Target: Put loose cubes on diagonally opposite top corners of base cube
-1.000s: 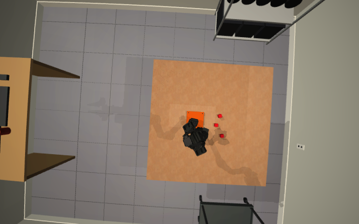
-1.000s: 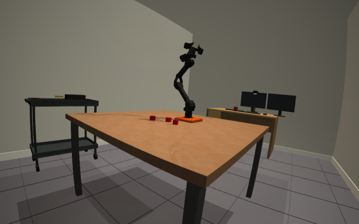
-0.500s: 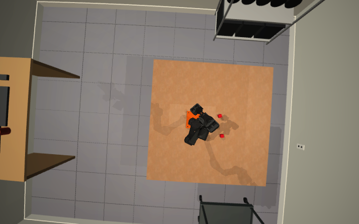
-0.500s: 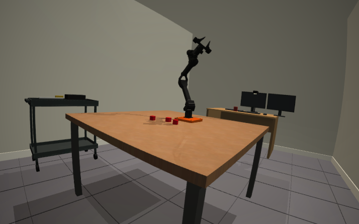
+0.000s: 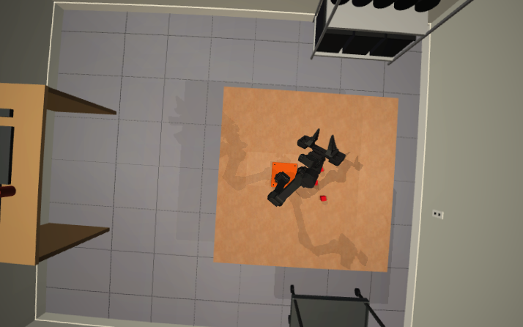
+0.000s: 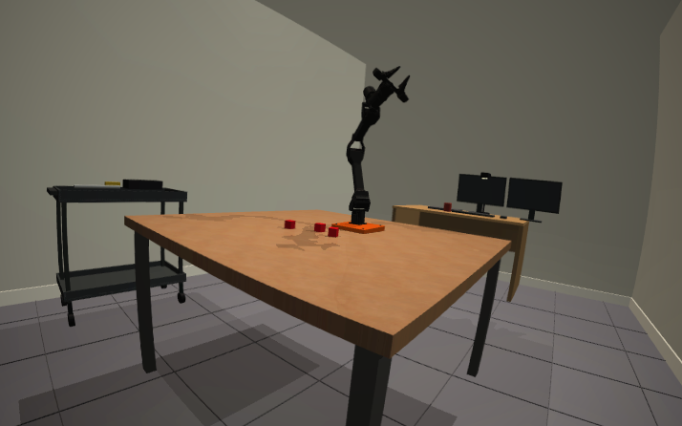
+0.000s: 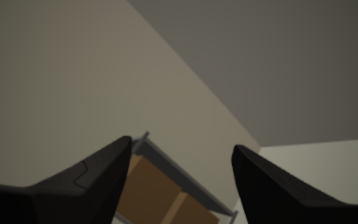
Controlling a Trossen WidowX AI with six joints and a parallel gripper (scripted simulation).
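My gripper tip is 260 mm short of the cube, 340 mm to the left of it and 680 mm above it.
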